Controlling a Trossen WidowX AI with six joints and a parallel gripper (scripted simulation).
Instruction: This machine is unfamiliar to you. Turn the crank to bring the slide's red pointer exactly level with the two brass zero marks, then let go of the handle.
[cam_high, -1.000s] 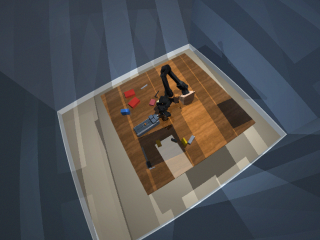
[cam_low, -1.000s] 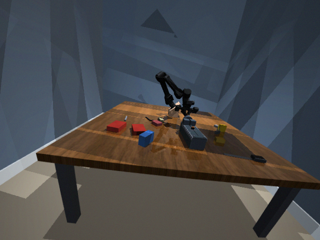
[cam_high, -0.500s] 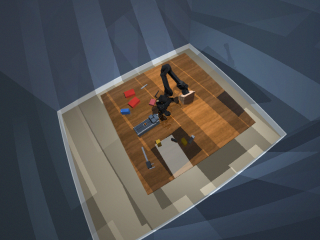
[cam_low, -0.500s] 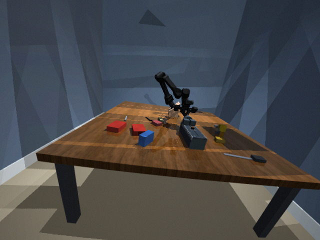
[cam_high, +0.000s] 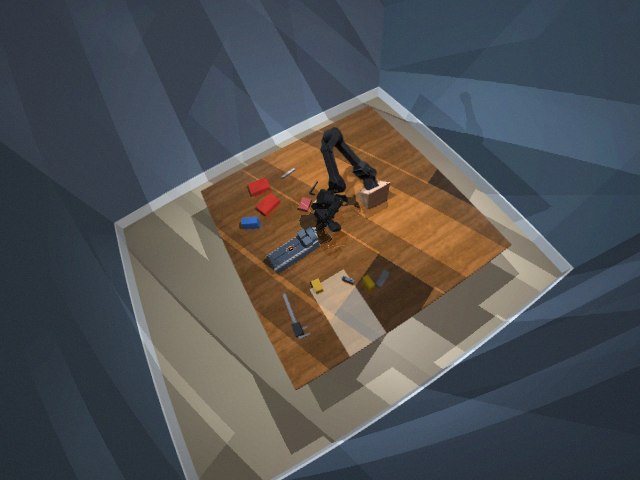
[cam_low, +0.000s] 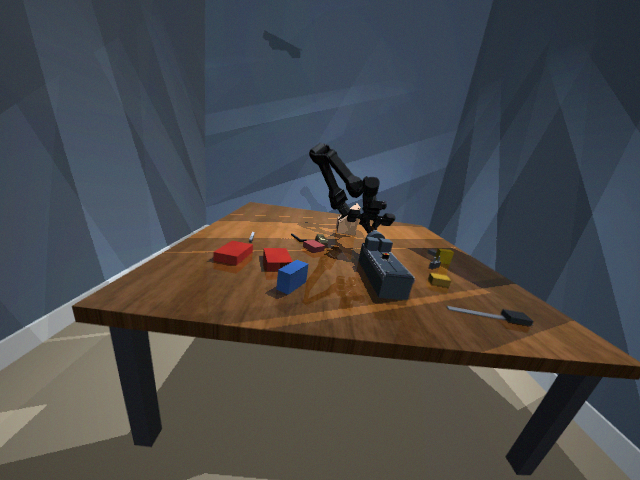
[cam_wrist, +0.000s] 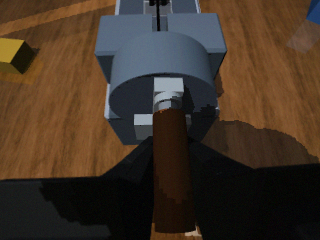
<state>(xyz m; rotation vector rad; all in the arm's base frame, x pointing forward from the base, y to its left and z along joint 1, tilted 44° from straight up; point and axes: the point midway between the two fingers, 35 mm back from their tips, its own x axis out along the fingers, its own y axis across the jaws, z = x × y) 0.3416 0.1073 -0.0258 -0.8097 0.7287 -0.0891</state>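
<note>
Right now the brown crank handle is 2 cm behind my gripper tip and 2 cm above it. Also, from my gripper tip: pink block: 1 cm behind, 22 cm to the right, 8 cm below; ochre block: 12 cm ahead, 24 cm to the left, 8 cm below; red pointer: 16 cm ahead, 3 cm to the left, 1 cm below.
</note>
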